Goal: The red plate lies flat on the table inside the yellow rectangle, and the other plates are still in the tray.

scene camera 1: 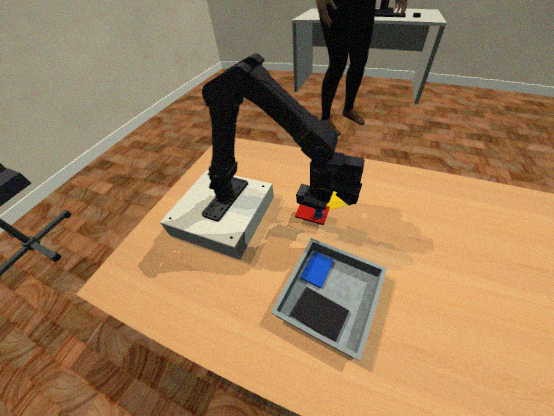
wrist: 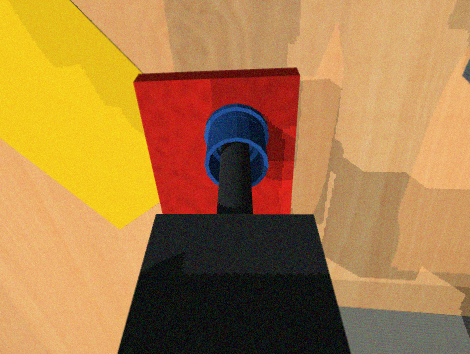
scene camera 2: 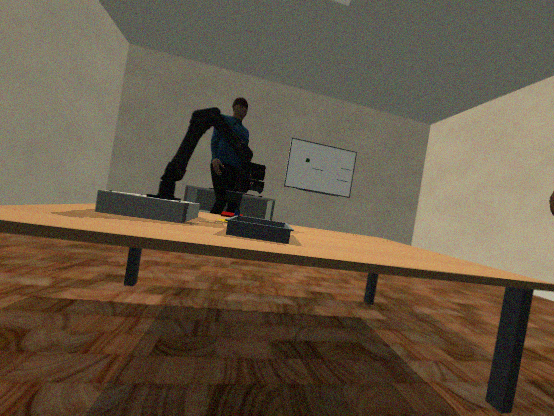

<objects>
blue plate: scene camera 1 319,265; not seen in the wrist view (out of frame); not seen in scene camera 2 (hidden by a grey tray)
</objects>
